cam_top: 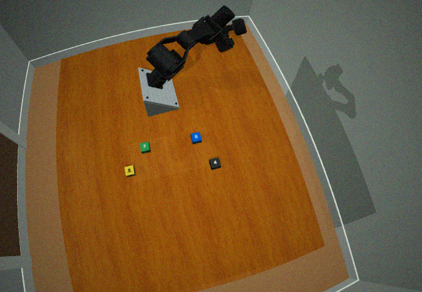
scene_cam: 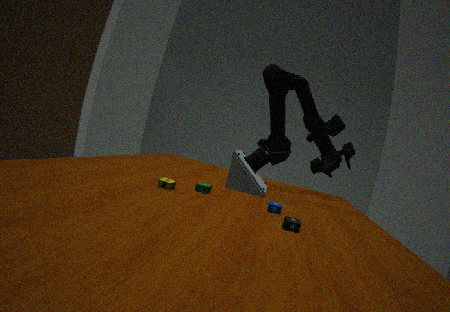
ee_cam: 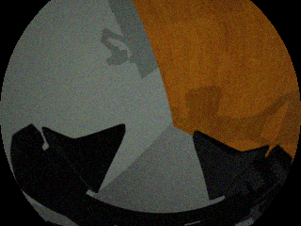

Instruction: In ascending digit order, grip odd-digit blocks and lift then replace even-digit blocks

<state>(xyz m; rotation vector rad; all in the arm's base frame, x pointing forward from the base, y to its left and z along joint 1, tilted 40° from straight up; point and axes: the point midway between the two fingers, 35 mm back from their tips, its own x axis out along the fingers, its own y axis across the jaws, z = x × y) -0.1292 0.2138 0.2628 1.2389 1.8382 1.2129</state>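
Now: gripper tip 38 cm short of the blue block, 26 cm to the left of it and 11 cm above it. The rest, counted from my gripper tip: black block: 49 cm ahead, 22 cm to the right, 11 cm below; then green block: 37 cm ahead, 44 cm to the right, 11 cm below; then yellow block: 44 cm ahead, 51 cm to the right, 11 cm below.
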